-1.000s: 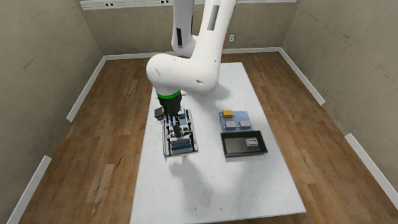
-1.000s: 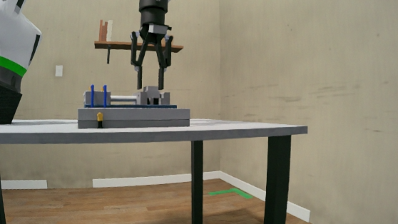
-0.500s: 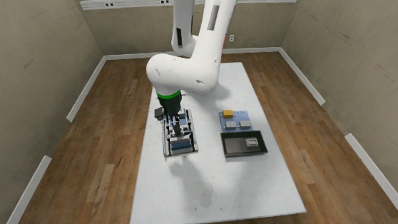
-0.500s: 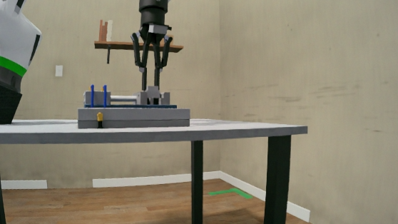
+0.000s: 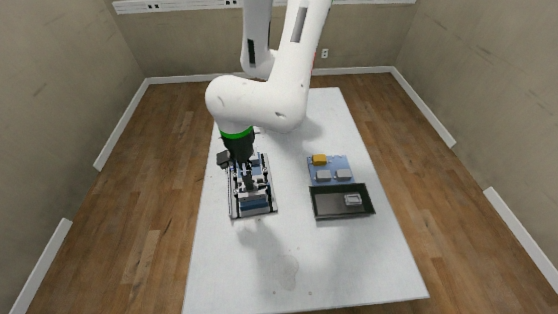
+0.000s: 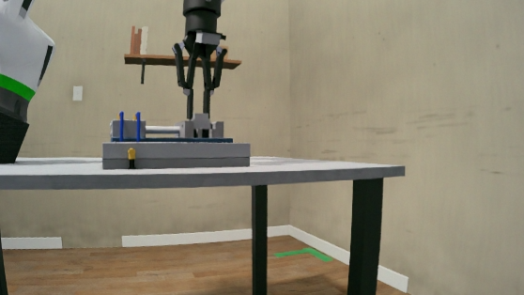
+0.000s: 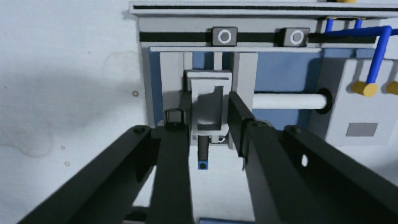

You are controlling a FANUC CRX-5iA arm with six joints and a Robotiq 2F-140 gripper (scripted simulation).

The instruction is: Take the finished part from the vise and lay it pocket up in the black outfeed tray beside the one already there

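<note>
Right now my hand is 8 cm past the vise screw rod, 6 cm above it and 1 cm to the right of it. Round my hand: blue pallet (37 cm to the left, 13 cm below, 5 cm behind); orange block (33 cm to the left, 11 cm below, 10 cm behind).
</note>
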